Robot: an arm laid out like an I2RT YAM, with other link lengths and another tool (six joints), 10 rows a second.
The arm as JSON. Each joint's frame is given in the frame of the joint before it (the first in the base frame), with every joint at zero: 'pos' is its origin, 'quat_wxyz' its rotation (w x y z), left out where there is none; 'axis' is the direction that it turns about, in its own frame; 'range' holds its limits. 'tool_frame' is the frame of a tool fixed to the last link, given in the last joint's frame.
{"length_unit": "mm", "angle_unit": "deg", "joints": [
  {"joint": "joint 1", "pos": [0.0, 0.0, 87.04], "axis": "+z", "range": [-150.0, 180.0]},
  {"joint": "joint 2", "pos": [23.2, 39.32, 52.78], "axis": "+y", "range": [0.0, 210.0]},
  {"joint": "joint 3", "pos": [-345.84, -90.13, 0.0], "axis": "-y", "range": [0.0, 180.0]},
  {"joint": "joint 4", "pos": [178.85, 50.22, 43.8], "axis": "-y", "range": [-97.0, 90.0]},
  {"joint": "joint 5", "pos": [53.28, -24.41, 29.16], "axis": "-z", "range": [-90.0, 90.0]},
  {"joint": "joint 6", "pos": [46.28, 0.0, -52.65], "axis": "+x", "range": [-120.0, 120.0]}
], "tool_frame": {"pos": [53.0, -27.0, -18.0], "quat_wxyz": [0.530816, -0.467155, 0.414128, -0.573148]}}
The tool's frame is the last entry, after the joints.
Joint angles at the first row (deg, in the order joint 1, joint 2, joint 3, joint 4, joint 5, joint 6):
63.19, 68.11, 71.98, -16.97, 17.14, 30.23
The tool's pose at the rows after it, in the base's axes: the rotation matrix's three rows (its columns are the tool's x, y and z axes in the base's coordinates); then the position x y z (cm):
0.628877 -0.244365 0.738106; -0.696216 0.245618 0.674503; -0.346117 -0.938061 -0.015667; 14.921 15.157 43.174
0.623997 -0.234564 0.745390; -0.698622 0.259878 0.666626; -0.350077 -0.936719 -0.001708; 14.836 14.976 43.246
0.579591 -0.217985 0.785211; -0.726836 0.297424 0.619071; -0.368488 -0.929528 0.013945; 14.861 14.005 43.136
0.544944 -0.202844 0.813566; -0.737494 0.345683 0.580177; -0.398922 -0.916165 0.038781; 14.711 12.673 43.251
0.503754 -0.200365 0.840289; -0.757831 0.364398 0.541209; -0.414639 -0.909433 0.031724; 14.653 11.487 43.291
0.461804 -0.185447 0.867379; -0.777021 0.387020 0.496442; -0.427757 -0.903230 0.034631; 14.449 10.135 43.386
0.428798 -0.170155 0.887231; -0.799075 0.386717 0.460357; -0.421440 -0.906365 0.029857; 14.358 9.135 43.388
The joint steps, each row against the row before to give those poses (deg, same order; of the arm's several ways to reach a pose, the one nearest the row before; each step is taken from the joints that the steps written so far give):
0.53, 0.62, 0.18, 0.10, -0.79, -0.08
0.44, -0.52, -0.53, 0.78, 1.05, 0.17
0.00, -1.32, -1.31, 0.80, 3.33, 1.49
-0.87, -2.11, -1.15, 0.61, 1.59, 1.49
-1.24, -1.14, 0.35, -1.92, 1.23, 1.41
-0.70, -1.59, 0.09, -1.59, 2.11, 1.15
-0.53, -0.88, 0.26, -1.67, 1.85, 0.17

